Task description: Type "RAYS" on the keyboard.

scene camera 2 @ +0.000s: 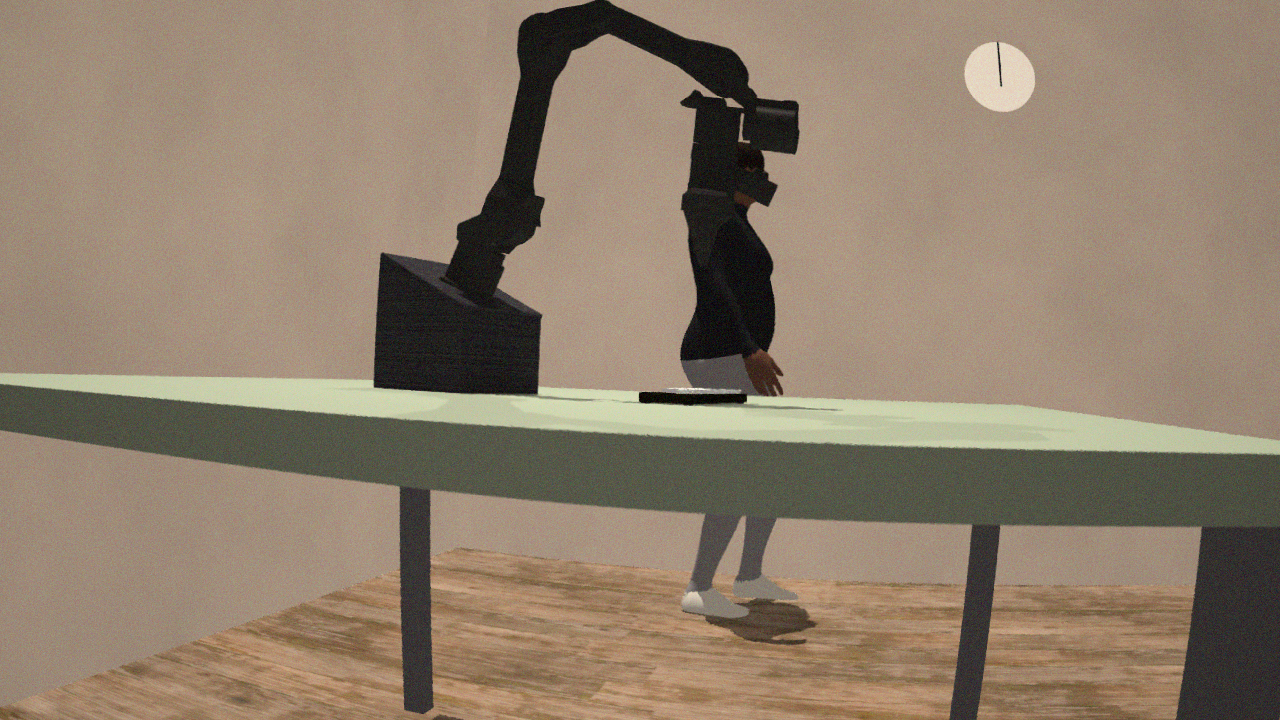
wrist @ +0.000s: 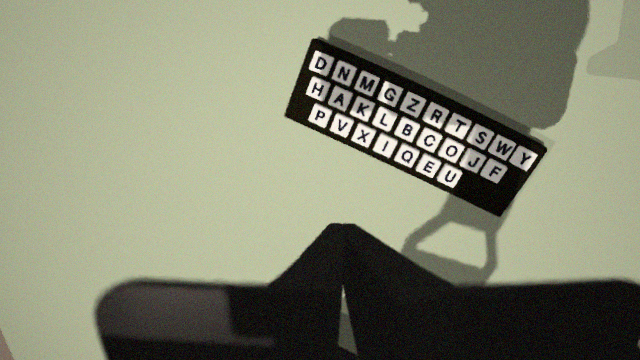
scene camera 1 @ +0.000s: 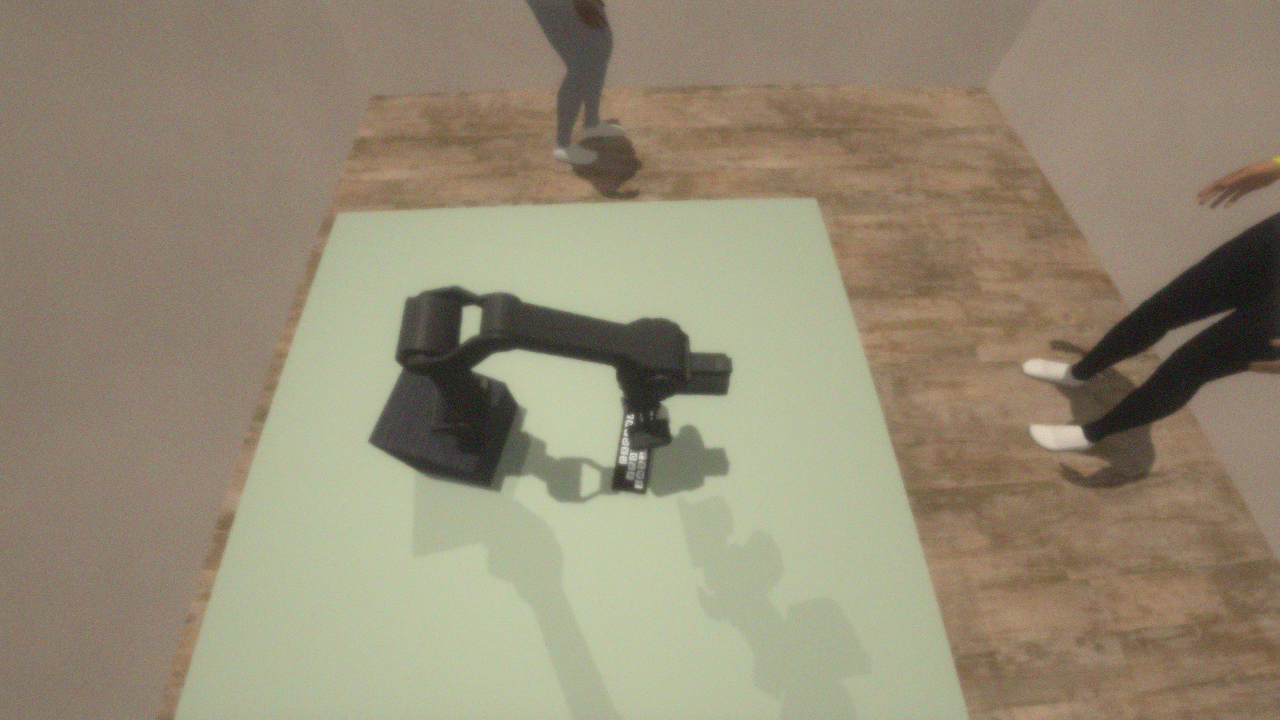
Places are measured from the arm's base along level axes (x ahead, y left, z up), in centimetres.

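Pixels of known places: gripper, fingertip midpoint: (scene camera 2: 702, 266) (wrist: 340, 236); arm's base, origin of the base link: (scene camera 2: 466, 287) (scene camera 1: 448, 416).
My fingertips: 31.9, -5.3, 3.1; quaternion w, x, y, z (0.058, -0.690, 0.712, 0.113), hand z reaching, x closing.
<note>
Ahead of a thing's pixels: the offset from my fingertips to its middle, as dx, dy, dz.
The black keyboard {-0.2, -2.9, -16.4} (scene camera 1: 631, 471) (scene camera 2: 691, 398) (wrist: 417, 120) lies flat on the table, with white letter keys in three rows. In the wrist view it is tilted, its right end lower. Its top row holds the R key {+1.2, -4.4, -15.8} (wrist: 436, 115), the S key {-0.2, -7.9, -15.8} (wrist: 481, 136) and, at the right end, the Y key {-1.7, -11.3, -15.8} (wrist: 524, 158). The A key {+2.1, +2.7, -15.8} (wrist: 339, 98) is second from the left in the middle row. My gripper (scene camera 2: 704, 257) (wrist: 340, 236) is shut and empty, pointing down well above the keyboard. In scene camera 1 the gripper hides part of the keyboard.
The arm's dark base block (scene camera 1: 443, 429) (scene camera 2: 456, 335) stands on the pale green table (scene camera 1: 760, 259) (scene camera 2: 268, 416), left of the keyboard in both scene views. One person (scene camera 1: 581, 71) (scene camera 2: 729, 295) stands beyond the table, another (scene camera 1: 1190, 331) to its right. Arm shadows cross the tabletop.
</note>
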